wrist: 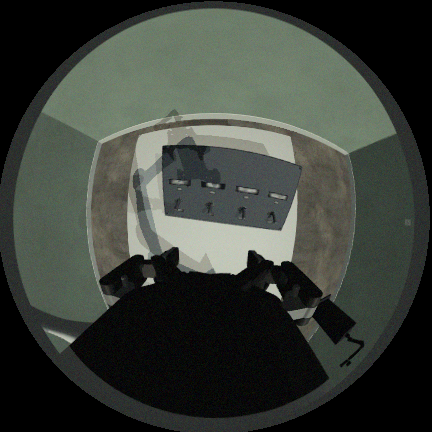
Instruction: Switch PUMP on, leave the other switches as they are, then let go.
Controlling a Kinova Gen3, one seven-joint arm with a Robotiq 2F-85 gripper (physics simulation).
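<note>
A dark grey switch panel (230,167) lies tilted slightly clockwise in the middle of the wrist view. It has a row of pale name labels, with a small toggle switch below each. The label third from the left (247,190), which looks like PUMP, is too blurred to read surely; its switch (242,213) stands below it. Other switches (178,204) (209,208) (271,217) stand to its left and right. Which way the levers tilt is too small to tell surely. My gripper (212,256) is open and empty, apart from the panel, with its fingertips below the panel's lower edge in the view.
The panel rests on a white surface (225,245) with brown strips (111,200) (322,210) at both sides. The arm's shadow falls across the panel's left part. Green walls (215,60) stand around. A dark box-like thing with a bent rod (336,320) shows at lower right.
</note>
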